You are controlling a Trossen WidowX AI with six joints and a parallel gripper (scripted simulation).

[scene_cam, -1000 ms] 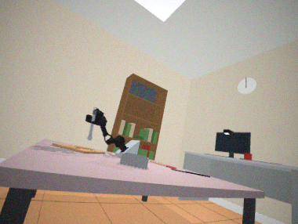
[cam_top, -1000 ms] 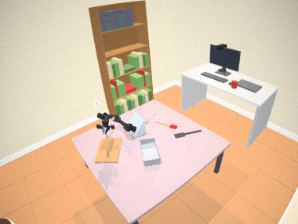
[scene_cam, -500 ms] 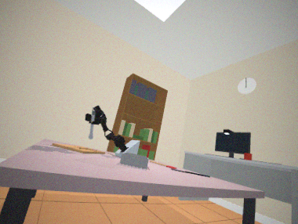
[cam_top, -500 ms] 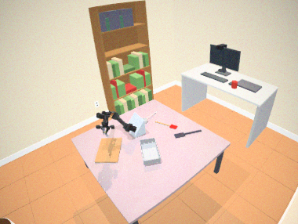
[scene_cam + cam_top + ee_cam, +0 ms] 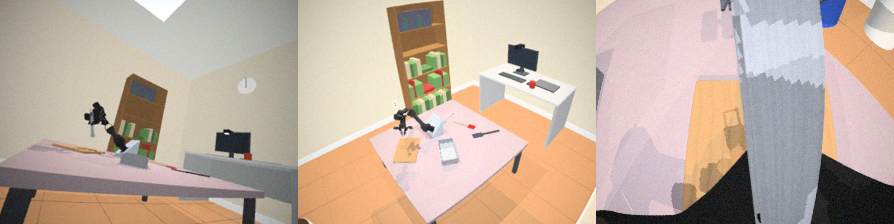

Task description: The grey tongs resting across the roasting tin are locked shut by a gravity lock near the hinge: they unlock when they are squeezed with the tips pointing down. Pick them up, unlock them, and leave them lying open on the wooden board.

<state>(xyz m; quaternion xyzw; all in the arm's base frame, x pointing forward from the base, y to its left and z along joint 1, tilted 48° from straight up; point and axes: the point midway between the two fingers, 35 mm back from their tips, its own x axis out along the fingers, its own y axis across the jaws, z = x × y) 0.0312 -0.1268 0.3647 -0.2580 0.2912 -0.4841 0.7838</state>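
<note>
The wooden board is 20 cm below my gripper tip and 2 cm behind it. Round my gripper tip: grey roasting tin (32 cm ahead, 28 cm to the left, 18 cm below).
</note>
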